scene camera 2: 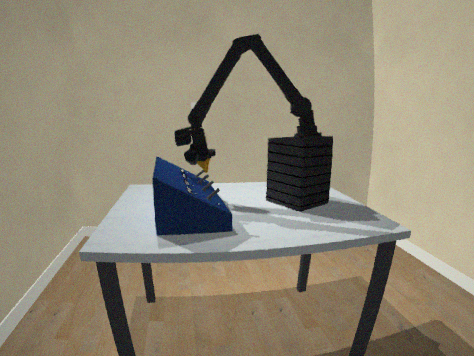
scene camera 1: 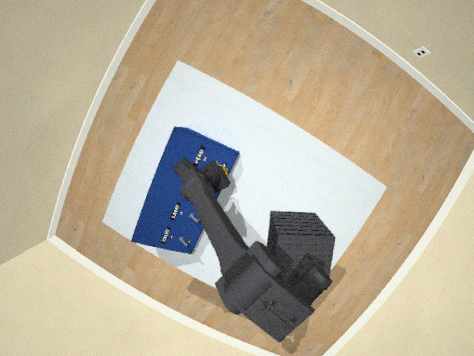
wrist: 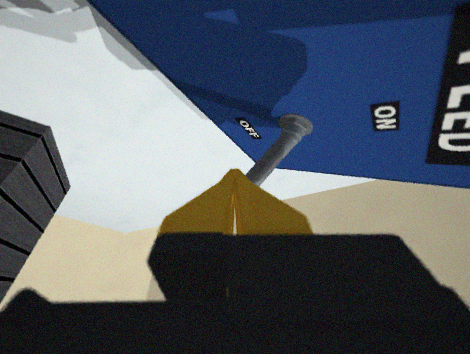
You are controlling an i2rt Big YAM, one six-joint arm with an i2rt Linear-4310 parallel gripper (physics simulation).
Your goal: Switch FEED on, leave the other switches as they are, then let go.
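Seen in the pictures: gripper, fingertip midpoint: (scene camera 2: pixel 206 172) (scene camera 1: pixel 225 169) (wrist: pixel 234 176); arm's base at its link origin: (scene camera 2: pixel 307 136) (scene camera 1: pixel 306 271).
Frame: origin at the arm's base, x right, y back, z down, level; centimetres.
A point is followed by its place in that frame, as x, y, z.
Note:
A blue sloped switch box (scene camera 1: pixel 161 175) {1.0, -61.6, 11.8} (scene camera 2: pixel 190 215) {-29.6, -50.2, 23.0} (wrist: pixel 345 70) {10.5, -49.6, 18.4} stands on the table. In the wrist view the grey FEED lever (wrist: pixel 274 154) {13.4, -45.3, 17.9} leans toward its OFF label (wrist: pixel 248 128) {13.9, -43.2, 21.8}, away from the ON label (wrist: pixel 385 116) {13.3, -50.8, 17.8} and the FEED label (wrist: pixel 456 120) {13.8, -52.8, 16.8}. My gripper (scene camera 1: pixel 226 171) {14.0, -42.1, 17.6} (scene camera 2: pixel 205 170) {14.0, -42.1, 17.6} (wrist: pixel 234 176) {14.0, -42.1, 17.6} is shut with nothing between its yellow fingertips. Its tips are right by the lever's free end, which they partly hide; I cannot tell whether they touch. The LAMP lever (scene camera 1: pixel 194 218) {-9.7, -43.2, 17.7} and VALVE lever (scene camera 1: pixel 185 242) {-21.2, -41.6, 17.5} show in scene camera 1; another switch is hidden under the arm.
The arm's black ribbed pedestal (scene camera 1: pixel 301 225) {10.7, -6.9, 12.3} (scene camera 2: pixel 299 172) {-11.0, -7.6, 13.5} (wrist: pixel 30 165) {7.0, -14.3, 24.0} stands on the white table (scene camera 1: pixel 280 150) {30.6, -26.2, 29.4} (scene camera 2: pixel 250 250) {-43.2, -33.7, 29.5} (wrist: pixel 110 145) {12.4, -19.7, 29.4}, beyond the box's lever side. The arm passes over the middle of the box.

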